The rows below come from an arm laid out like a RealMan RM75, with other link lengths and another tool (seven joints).
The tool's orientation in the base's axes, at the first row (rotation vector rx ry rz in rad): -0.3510 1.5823 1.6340
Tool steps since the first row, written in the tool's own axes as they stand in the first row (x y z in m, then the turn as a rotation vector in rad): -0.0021 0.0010 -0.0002 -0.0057 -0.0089 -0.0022; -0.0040 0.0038 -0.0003 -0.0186 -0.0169 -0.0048; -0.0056 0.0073 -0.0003 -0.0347 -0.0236 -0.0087; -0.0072 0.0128 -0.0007 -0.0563 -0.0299 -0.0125; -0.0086 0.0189 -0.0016 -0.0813 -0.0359 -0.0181; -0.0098 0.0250 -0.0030 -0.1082 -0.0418 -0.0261; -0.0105 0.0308 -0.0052 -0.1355 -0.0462 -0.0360; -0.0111 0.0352 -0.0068 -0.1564 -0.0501 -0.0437; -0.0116 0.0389 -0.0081 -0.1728 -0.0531 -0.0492; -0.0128 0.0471 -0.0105 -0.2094 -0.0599 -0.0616
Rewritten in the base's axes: 0.0006 -0.0008 0.0021 0.0091 -0.0051 -0.0027; -0.0003 -0.0012 0.0054 0.0220 -0.0131 0.0002; -0.0017 -0.0014 0.0089 0.0355 -0.0232 0.0060; -0.0047 -0.0017 0.0138 0.0523 -0.0351 0.0159; -0.0084 -0.0022 0.0189 0.0704 -0.0499 0.0280; -0.0124 -0.0032 0.0238 0.0888 -0.0675 0.0411; -0.0168 -0.0048 0.0279 0.1057 -0.0869 0.0553; -0.0200 -0.0060 0.0312 0.1191 -0.1019 0.0657; -0.0228 -0.0069 0.0339 0.1297 -0.1132 0.0740; -0.0286 -0.0086 0.0400 0.1534 -0.1385 0.0924
